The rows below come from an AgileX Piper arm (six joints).
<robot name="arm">
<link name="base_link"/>
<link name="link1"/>
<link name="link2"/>
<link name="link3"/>
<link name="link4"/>
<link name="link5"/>
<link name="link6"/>
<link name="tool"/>
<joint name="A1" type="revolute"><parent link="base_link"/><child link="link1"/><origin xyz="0 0 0.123" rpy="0 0 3.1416"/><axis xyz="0 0 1"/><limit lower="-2.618" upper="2.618"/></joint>
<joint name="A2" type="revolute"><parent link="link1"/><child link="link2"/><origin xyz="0 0 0" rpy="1.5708 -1.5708 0"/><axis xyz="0 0 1"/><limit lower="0" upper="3.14"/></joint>
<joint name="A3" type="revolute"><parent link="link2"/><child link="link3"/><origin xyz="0.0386 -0.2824 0" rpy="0 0 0"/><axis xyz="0 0 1"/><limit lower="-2.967" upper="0"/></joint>
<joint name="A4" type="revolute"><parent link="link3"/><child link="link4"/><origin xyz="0.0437 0.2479 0" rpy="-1.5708 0 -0.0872"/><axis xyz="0 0 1"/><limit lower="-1.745" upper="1.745"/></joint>
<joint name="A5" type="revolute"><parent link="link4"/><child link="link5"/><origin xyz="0 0 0" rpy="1.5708 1.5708 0"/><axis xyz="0 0 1"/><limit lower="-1.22" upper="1.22"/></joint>
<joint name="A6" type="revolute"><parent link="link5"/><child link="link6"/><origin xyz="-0.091 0 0" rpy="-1.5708 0 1.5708"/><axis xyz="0 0 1"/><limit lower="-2.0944" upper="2.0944"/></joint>
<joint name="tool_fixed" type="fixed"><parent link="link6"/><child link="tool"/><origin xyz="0 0 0" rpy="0 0 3.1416"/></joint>
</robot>
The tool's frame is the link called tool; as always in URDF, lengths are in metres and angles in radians.
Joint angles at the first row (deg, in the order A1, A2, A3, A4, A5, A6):
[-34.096 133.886 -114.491 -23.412 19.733 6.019]
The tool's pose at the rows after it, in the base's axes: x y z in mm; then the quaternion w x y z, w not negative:
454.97 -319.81 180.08 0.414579 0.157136 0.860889 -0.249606
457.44 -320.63 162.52 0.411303 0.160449 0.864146 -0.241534
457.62 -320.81 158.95 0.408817 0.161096 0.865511 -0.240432
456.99 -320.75 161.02 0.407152 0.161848 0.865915 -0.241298
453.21 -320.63 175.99 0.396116 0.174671 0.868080 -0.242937
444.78 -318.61 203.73 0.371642 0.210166 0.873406 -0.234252
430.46 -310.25 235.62 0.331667 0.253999 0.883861 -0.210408
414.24 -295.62 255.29 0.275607 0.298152 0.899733 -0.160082
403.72 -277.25 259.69 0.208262 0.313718 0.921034 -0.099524
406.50 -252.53 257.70 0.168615 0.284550 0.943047 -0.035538
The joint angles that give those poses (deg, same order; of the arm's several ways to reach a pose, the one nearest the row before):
[-34.096 137.524 -114.493 -23.675 15.544 6.089]
[-34.095 139.442 -114.438 -23.741 14.375 6.916]
[-34.095 139.811 -114.439 -23.865 14.376 7.095]
[-34.096 139.545 -114.439 -23.911 14.824 7.092]
[-34.096 137.956 -115.159 -23.303 18.560 7.095]
[-34.096 135.122 -117.064 -20.640 26.901 7.094]
[-34.016 131.250 -118.674 -16.861 38.298 7.095]
[-33.962 127.871 -119.143 -11.317 50.541 7.095]
[-33.586 126.262 -119.252 -5.462 61.810 5.495]
[-32.068 125.762 -118.884 1.233 68.309 1.257]

